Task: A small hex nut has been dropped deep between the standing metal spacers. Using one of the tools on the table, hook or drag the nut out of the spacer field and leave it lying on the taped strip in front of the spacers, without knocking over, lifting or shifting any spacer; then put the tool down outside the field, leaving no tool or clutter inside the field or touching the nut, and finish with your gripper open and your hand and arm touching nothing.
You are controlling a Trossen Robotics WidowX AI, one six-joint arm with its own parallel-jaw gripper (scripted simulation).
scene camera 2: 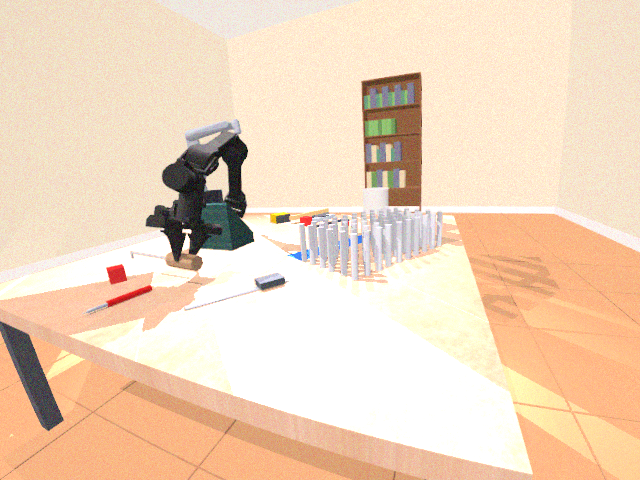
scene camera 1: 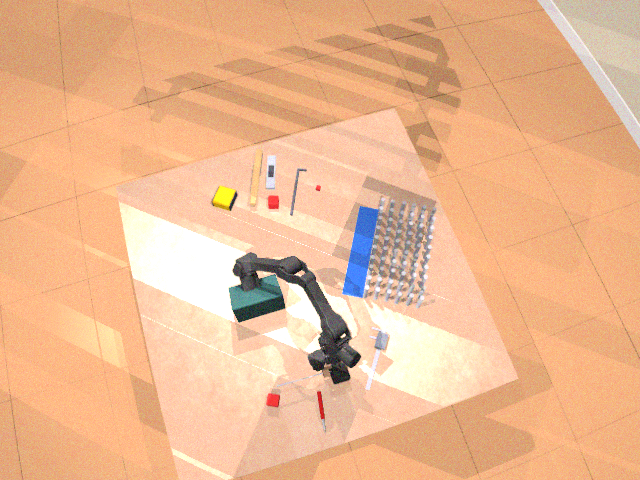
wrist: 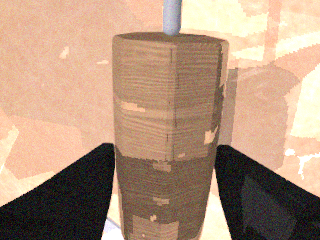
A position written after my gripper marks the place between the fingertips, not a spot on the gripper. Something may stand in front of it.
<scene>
In view: my gripper (scene camera 2: 183,261) and a blue taped strip (scene camera 1: 357,269).
My gripper shows as well in scene camera 1 (scene camera 1: 334,369) and in the wrist view (wrist: 165,155).
</scene>
